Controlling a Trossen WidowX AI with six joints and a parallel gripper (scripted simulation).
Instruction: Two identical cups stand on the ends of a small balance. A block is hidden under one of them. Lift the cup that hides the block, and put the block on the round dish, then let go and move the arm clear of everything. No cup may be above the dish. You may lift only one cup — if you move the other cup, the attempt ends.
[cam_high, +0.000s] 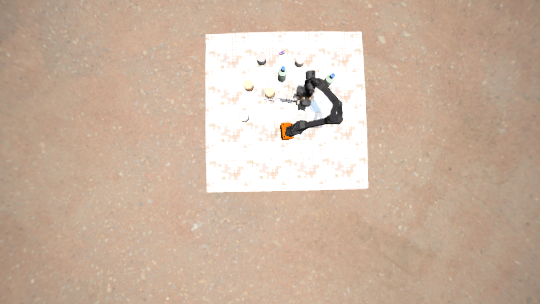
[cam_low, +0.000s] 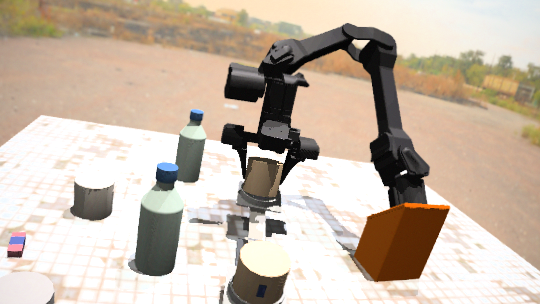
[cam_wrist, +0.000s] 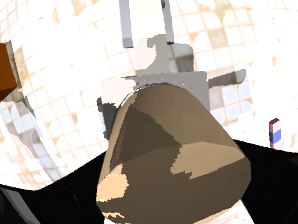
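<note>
Right now the balance beam is 2 cm ahead of my gripper tip, 13 cm to the left of it and 6 cm below it.
</note>
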